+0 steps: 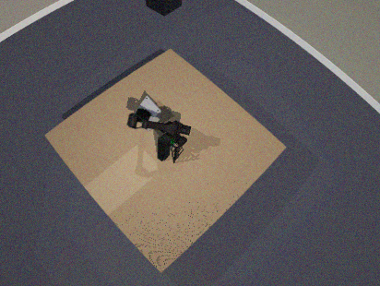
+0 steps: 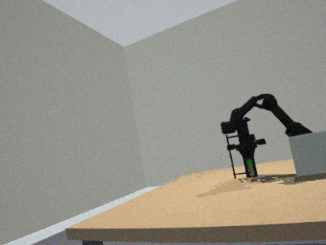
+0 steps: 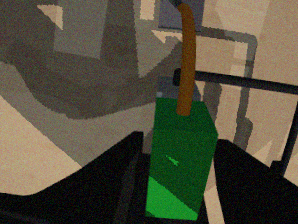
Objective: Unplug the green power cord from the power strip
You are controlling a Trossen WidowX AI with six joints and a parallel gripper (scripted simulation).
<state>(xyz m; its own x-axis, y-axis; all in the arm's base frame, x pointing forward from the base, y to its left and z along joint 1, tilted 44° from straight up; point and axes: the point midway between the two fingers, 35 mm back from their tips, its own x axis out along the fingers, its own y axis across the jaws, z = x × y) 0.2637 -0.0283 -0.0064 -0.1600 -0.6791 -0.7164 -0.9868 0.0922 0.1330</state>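
My gripper tip is now 3 cm to the left of the green plug.
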